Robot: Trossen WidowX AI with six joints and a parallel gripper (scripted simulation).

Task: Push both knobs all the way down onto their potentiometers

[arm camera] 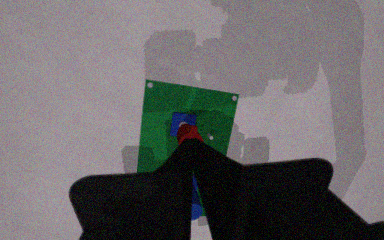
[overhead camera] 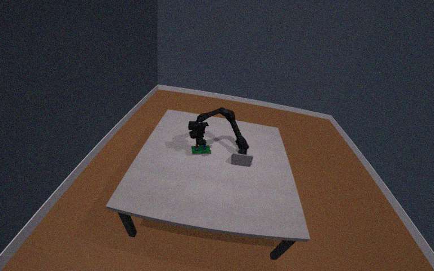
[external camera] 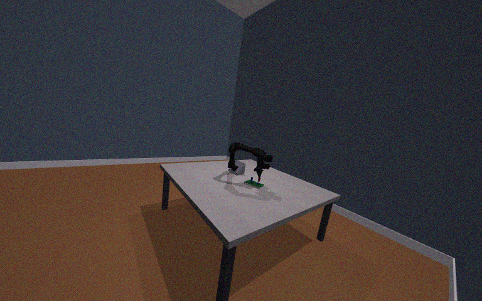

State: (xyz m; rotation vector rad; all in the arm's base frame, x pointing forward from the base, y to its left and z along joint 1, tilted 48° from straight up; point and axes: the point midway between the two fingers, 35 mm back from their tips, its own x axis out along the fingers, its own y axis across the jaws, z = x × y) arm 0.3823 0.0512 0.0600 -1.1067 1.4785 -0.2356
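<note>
My gripper tip is 1 cm above the red knob. Round my gripper tip: blue knob (6 cm behind, 4 cm to the right, 3 cm below).
</note>
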